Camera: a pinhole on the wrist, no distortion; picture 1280 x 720 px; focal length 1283.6 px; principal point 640.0 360.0 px. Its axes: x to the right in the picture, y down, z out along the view. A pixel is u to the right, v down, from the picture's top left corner.
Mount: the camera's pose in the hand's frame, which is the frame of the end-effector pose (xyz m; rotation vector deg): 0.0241 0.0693 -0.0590 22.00 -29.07 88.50
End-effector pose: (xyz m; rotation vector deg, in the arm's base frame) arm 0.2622 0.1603 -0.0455 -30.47 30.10 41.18
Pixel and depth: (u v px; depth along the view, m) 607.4 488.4 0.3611
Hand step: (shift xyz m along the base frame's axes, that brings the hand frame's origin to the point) 0.1347 0.0442 0.2341
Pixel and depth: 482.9 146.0 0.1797
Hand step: 0.0820 0.0416 0.0479
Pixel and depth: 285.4 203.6 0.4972
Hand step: 0.3390 0.0052 0.2662
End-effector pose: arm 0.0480 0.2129 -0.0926 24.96 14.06 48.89
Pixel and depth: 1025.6 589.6 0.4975
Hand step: 0.1450 -0.2396 0.3527
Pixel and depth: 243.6 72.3 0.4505
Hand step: 0.3543 -0.1596 0.0856
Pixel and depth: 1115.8 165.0 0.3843
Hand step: 0.1740 -0.0651 0.2955
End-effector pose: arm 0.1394 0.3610 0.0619 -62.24 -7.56 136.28
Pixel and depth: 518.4 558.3 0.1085
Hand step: -0.0196 0.0013 0.0161
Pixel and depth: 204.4 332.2 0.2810
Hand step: -0.0330 0.1624 0.1227
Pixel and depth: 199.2 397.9 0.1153
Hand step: -0.0090 0.0316 0.0089
